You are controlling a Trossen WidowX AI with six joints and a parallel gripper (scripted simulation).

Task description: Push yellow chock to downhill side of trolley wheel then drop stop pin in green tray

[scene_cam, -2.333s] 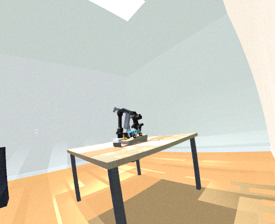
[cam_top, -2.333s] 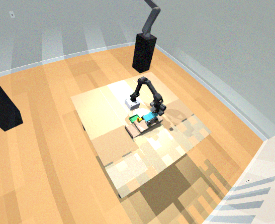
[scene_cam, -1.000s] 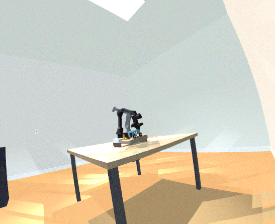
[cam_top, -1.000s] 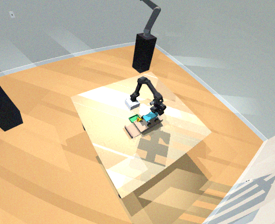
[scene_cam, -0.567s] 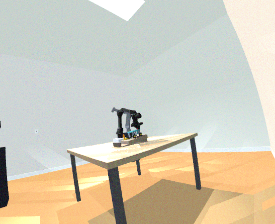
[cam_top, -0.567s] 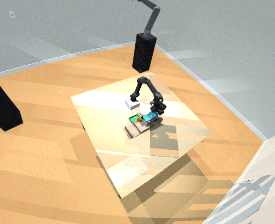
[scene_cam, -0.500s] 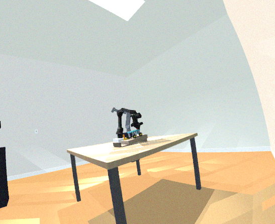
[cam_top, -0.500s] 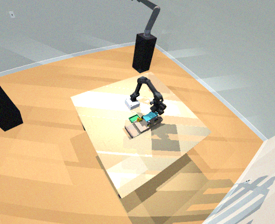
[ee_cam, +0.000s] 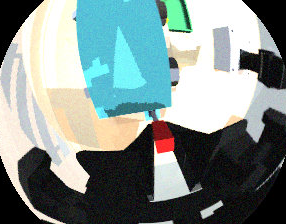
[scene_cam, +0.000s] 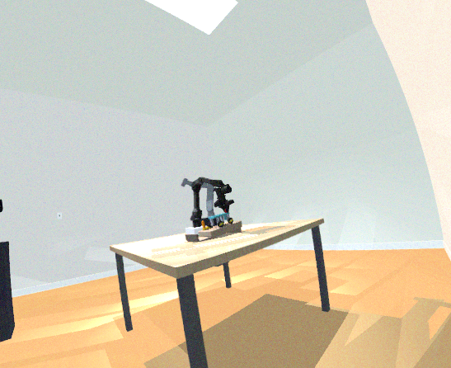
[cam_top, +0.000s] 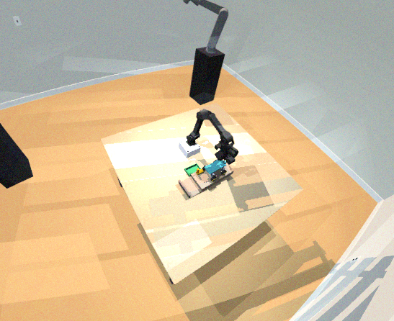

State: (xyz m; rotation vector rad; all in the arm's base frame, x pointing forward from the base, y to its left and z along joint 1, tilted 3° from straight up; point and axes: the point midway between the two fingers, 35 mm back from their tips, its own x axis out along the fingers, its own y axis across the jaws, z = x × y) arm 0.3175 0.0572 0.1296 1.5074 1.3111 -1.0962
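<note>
Right now my gripper tip is 19 cm to the left of the green tray, 16 cm above it and 12 cm past it. Also, from my gripper tip: red-headed stop pin (right at my gripper tip); wooden ramp (11 cm to the right, 11 cm below, 1 cm ahead); teal trolley (10 cm to the right, 5 cm below, 1 cm ahead).
</note>
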